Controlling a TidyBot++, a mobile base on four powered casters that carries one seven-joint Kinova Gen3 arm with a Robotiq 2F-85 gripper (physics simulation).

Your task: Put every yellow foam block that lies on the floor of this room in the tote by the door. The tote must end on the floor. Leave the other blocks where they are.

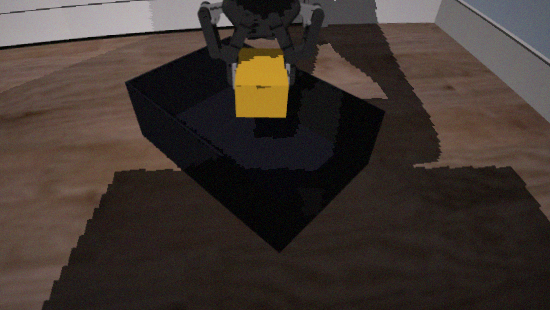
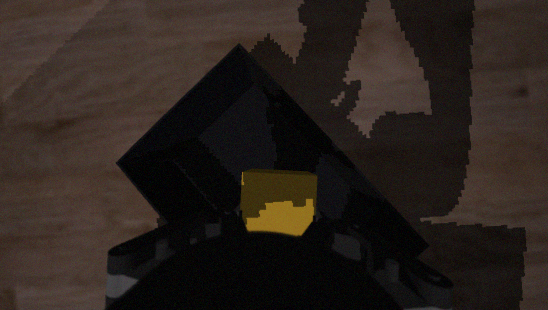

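Observation:
A yellow foam block (image 1: 261,97) (image 2: 279,192) is held between the fingers of my gripper (image 1: 261,75) (image 2: 277,213), which is shut on it. The block hangs over the open top of the dark tote, and its underside looks clear of the tote's bottom. The black tote (image 1: 240,200) (image 2: 175,125) stands upright on the floor, turned at an angle, with a corner toward the base. The part of the tote's inside that shows has no block on it. The gripper and the block hide part of the inside.
The wood floor (image 1: 65,130) (image 2: 60,200) surrounds the tote, with broad shadows across it. A white door or wall panel (image 1: 75,22) runs along the back. A light baseboard (image 1: 495,55) and a blue wall (image 1: 525,20) are at the right.

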